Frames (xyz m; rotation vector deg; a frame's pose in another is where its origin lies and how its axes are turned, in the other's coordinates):
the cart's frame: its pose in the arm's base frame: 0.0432 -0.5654 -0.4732 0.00 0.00 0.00
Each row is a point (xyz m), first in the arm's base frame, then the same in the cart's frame.
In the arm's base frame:
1: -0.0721 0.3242 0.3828
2: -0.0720 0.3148 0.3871
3: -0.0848 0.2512 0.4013
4: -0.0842 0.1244 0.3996
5: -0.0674 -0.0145 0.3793
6: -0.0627 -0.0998 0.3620
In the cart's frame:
1: -0.1153 0.8896 0.8560
2: -0.1152 0.8802 0.8603
3: -0.1280 0.8166 0.8745
4: -0.1274 0.6898 0.8728
5: -0.1106 0.5509 0.8525
6: -0.1059 0.4656 0.8352

